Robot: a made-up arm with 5 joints. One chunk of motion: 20 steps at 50 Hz.
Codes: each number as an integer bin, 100 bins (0 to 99) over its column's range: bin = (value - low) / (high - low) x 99, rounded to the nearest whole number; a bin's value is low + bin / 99 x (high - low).
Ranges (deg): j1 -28..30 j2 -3..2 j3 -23..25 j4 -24..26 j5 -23..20
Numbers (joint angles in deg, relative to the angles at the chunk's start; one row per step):
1: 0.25 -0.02 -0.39 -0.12 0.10
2: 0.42 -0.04 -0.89 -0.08 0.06
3: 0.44 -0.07 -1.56 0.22 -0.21
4: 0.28 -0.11 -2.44 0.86 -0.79
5: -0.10 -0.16 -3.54 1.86 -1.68
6: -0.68 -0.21 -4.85 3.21 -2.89
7: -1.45 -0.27 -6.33 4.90 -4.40
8: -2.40 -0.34 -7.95 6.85 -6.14
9: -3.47 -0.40 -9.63 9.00 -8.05
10: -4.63 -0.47 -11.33 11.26 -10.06
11: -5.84 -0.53 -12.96 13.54 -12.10
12: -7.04 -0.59 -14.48 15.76 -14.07
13: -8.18 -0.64 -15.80 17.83 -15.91
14: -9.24 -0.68 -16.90 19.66 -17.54
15: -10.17 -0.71 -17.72 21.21 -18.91
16: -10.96 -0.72 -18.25 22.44 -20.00
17: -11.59 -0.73 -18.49 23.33 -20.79
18: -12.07 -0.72 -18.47 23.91 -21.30
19: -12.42 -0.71 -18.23 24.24 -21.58
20: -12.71 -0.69 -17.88 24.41 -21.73
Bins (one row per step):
1: 48 59 47 47 53
2: 49 59 46 47 53
3: 49 58 44 48 52
4: 48 57 42 49 51
5: 48 56 40 51 49
6: 47 55 37 54 46
7: 45 54 34 57 43
8: 44 53 31 61 39
9: 42 51 28 65 34
10: 40 50 24 70 30
11: 38 49 21 74 25
12: 36 48 18 79 21
13: 34 47 15 83 16
14: 32 46 13 86 13
15: 30 45 11 90 9
16: 29 45 10 92 7
17: 28 45 9 94 5
18: 27 45 9 95 4
19: 27 45 10 96 3
20: 26 46 11 96 3

